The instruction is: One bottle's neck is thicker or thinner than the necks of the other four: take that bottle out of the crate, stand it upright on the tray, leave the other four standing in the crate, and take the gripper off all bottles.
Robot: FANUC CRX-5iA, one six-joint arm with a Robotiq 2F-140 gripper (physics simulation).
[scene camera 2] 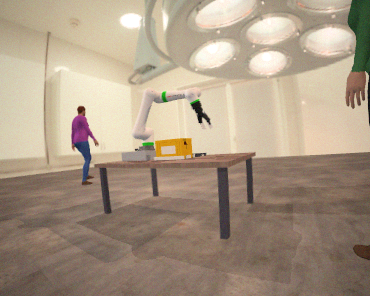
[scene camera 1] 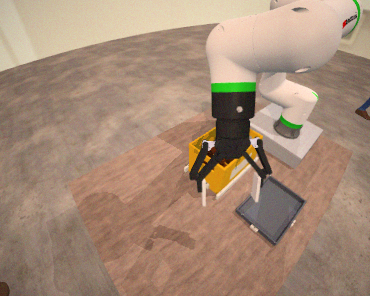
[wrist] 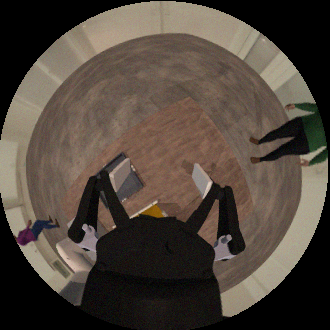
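Seen in the pictures: gripper, fingertip midpoint: [scene camera 2: 208, 128] [scene camera 1: 229, 200] [wrist: 161, 167]; arm's base, link origin: [scene camera 1: 286, 129].
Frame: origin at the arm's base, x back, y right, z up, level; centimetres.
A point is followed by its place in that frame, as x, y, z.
Note:
The gripper [scene camera 1: 230, 190] {-66.9, -8.9, 16.9} [scene camera 2: 206, 126] {-66.9, -8.9, 16.9} [wrist: 161, 177] {-66.9, -8.9, 16.9} is open wide and empty. It hangs in the air above the table, high over the crate's level and in front of it. The yellow crate [scene camera 1: 212, 179] {-54.3, 6.3, -1.1} [scene camera 2: 183, 147] {-54.5, 17.4, 1.3} [wrist: 152, 210] {-54.3, 2.2, 0.8} stands on the table; the gripper hides much of its inside. Brown bottles [scene camera 1: 214, 153] show in part in the crate in scene camera 1; their number and neck widths cannot be told. The dark grey tray [scene camera 1: 274, 212] {-43.6, -19.7, -7.9} [wrist: 132, 184] {-50.6, -11.1, -7.9} lies beside the crate, with no bottle seen on it.
Pale rails edge the crate's foot. The robot's base stands on a grey block [scene camera 1: 300, 145] {-5.4, -11.1, -0.6} [scene camera 2: 137, 156] {-2.5, 20.0, -4.2} behind the crate and tray. The wooden table [scene camera 1: 125, 200] {-85.6, 26.1, -8.5} [scene camera 2: 210, 162] {-93.0, 52.0, -8.8} [wrist: 175, 130] {-82.6, -20.9, -8.5} carries them. A person in purple [scene camera 2: 81, 131] and one in green [wrist: 316, 131] stand away from the table.

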